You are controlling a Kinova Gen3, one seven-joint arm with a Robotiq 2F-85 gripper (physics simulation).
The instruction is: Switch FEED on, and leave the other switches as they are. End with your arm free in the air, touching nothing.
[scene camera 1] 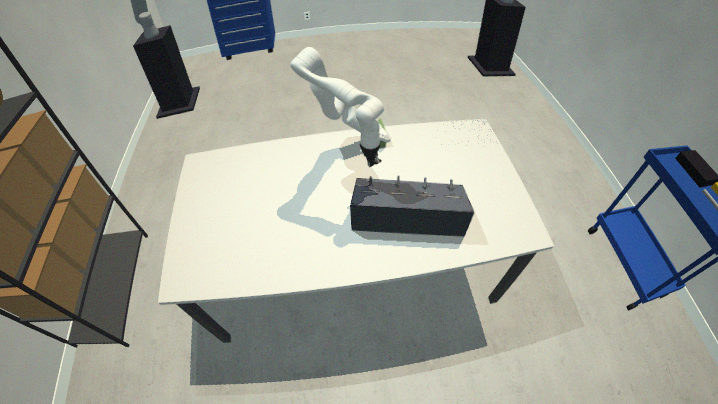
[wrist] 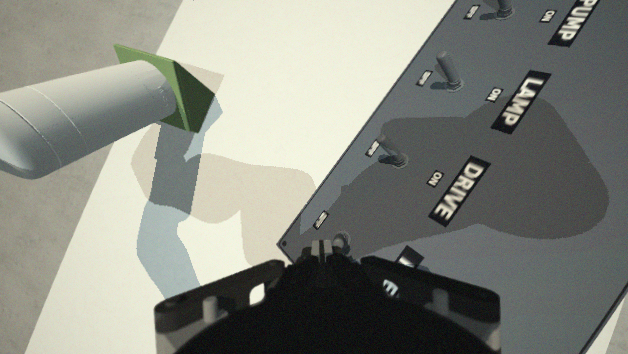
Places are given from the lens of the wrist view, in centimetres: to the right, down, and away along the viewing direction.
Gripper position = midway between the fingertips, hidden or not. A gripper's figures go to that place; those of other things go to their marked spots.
my gripper (wrist: 321, 253): 1, 6, 16
dark switch box (wrist: 506, 182): 19, 0, 21
